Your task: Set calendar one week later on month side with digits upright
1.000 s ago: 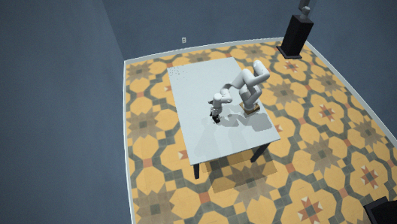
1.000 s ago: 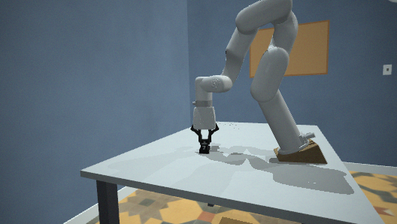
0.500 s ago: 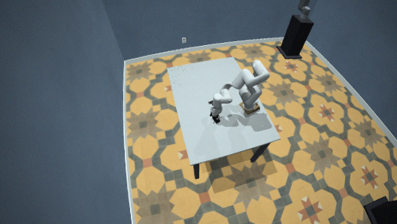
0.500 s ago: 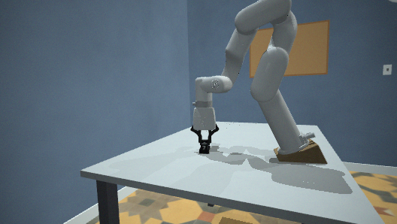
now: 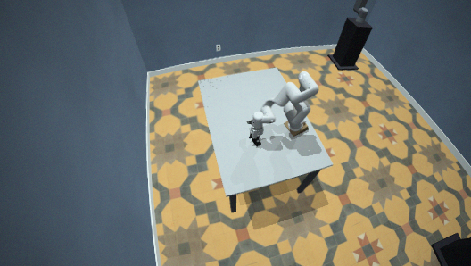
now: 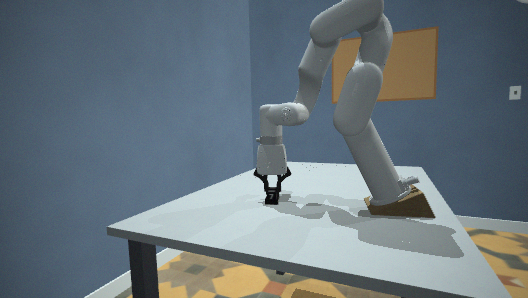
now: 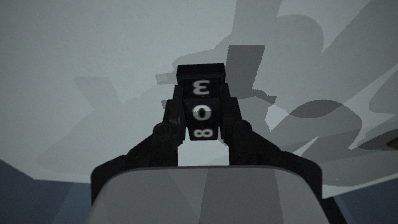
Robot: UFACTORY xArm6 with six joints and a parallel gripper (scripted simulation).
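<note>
My gripper is now 10 mm past the black calendar tray, 10 mm to the right of it and 30 mm above it.
</note>
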